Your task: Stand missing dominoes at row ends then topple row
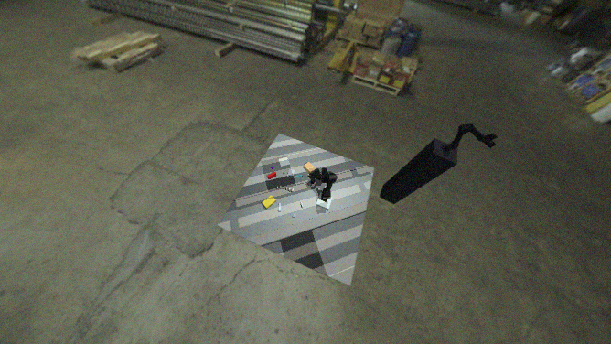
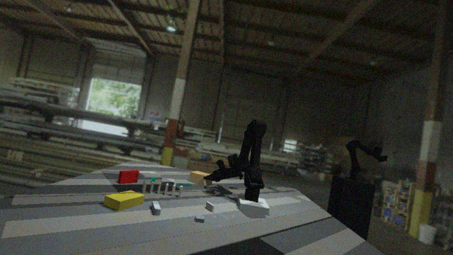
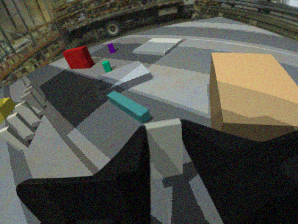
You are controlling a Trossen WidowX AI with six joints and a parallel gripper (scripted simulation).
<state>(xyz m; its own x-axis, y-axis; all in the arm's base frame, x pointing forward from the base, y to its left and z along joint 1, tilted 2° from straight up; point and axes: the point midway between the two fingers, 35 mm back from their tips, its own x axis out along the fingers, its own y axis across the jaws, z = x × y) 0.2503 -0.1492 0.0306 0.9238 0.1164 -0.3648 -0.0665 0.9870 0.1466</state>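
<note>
Right now my gripper tip is 10 cm short of the teal bar, 5 cm to the right of it and 5 cm above it. Round my gripper tip: green piece: 25 cm ahead, 11 cm to the left, 4 cm below; then tan box: 10 cm to the right, 4 cm ahead, 3 cm below; then grey flat plate: 18 cm ahead, 7 cm to the left, 5 cm below.
</note>
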